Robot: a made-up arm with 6 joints.
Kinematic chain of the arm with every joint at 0, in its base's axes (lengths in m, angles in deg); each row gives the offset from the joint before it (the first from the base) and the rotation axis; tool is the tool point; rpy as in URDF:
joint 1: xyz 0 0 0.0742 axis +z
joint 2: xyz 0 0 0 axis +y
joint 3: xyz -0.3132 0 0.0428 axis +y
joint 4: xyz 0.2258 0 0.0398 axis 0.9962 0 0.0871
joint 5: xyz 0 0 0 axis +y
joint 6: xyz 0.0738 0 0.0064 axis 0.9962 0 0.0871
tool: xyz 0 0 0 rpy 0 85 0
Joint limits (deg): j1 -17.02..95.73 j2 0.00..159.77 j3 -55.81..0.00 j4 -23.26..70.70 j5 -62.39..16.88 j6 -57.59..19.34
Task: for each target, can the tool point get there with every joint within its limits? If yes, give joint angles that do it. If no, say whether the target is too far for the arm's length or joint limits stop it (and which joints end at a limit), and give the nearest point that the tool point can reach.
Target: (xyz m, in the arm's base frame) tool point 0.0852 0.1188 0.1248
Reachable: yes | joints 61.34 84.26 -5.84 28.63 -30.15 -26.94
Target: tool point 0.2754 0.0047 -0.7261
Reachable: no: too far | nearest point 0.2908 0.0050 -0.1604 | short by 0.566 m
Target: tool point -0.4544 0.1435 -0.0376
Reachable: no: joint limits stop it (at a limit: joint 1, joint 4, joint 5) | nearest point -0.0446 0.1846 -0.0376 | short by 0.412 m
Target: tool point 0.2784 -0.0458 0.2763
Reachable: yes | joints -6.64 84.14 -44.03 17.18 -37.38 -38.48
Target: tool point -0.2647 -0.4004 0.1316
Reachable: no: joint limits stop it (at a limit: joint 2, joint 3, joint 5) | nearest point -0.1432 -0.2167 0.3882 | short by 0.338 m
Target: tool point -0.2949 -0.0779 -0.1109
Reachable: no: joint limits stop it (at a limit: joint 1, joint 2, joint 4, joint 5) | nearest point -0.0267 0.0621 -0.0311 | short by 0.313 m
